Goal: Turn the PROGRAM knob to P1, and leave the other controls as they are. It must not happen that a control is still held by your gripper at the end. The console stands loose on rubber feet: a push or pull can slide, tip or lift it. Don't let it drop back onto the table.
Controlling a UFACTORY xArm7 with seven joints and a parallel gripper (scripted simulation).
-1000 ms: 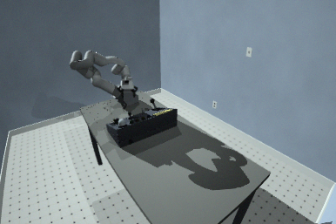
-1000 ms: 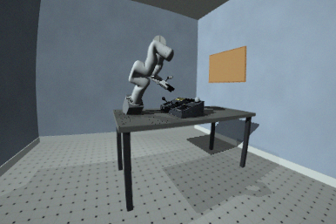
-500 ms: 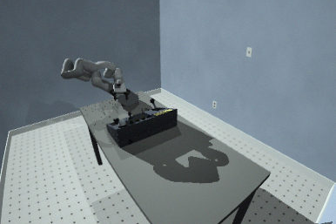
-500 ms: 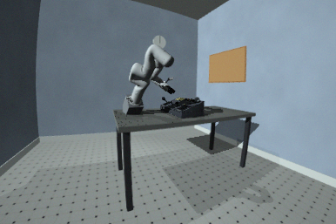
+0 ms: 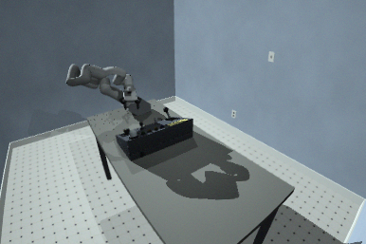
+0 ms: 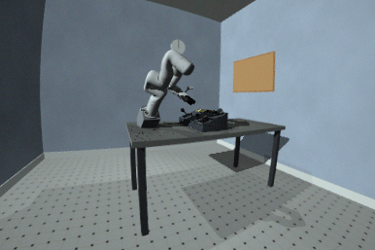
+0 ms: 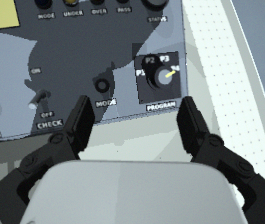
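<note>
Right now the mode knob is 80 mm ahead of my hand, 20 mm to the left of it and 120 mm below it. The rest, counted from my hand: check switch (90 mm ahead, 140 mm to the left, 130 mm below); dark console (120 mm ahead, 70 mm to the left, 150 mm below); lever (80 mm ahead, 260 mm to the left, 110 mm below).
</note>
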